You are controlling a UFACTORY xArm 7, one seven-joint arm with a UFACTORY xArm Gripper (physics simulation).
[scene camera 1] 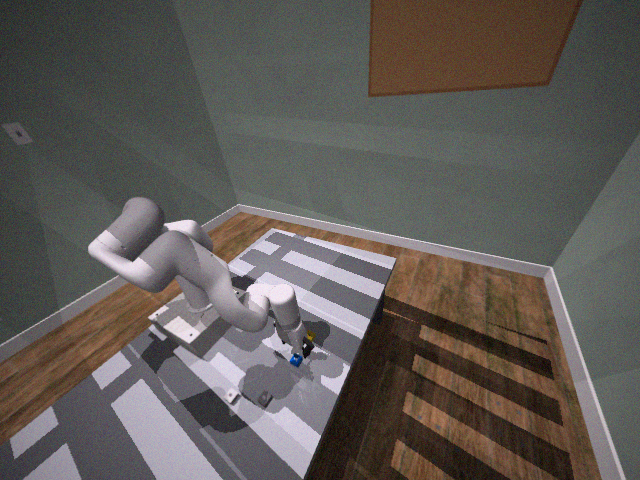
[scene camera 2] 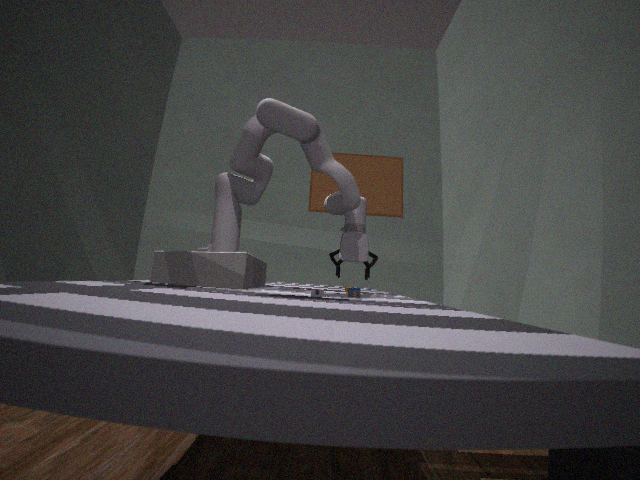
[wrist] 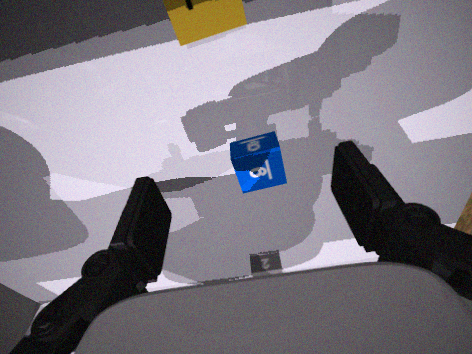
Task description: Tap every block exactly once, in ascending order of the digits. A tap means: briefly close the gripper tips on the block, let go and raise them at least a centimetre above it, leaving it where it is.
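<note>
A blue block lies on the table, with an underlined digit that looks like a 6. My gripper is open and empty above the blue block, which shows between its spread fingers in the wrist view. A yellow block lies beyond it; its digit is cut off at the wrist view's top edge. A dark grey block shows a 2, partly hidden by the gripper body. A white block lies beside the grey one; its digit is too small to read.
The arm's pale base box stands on the table behind the blocks. The table's long edge runs to the right of the blocks in scene camera 1. Strong striped shadows cross the table top.
</note>
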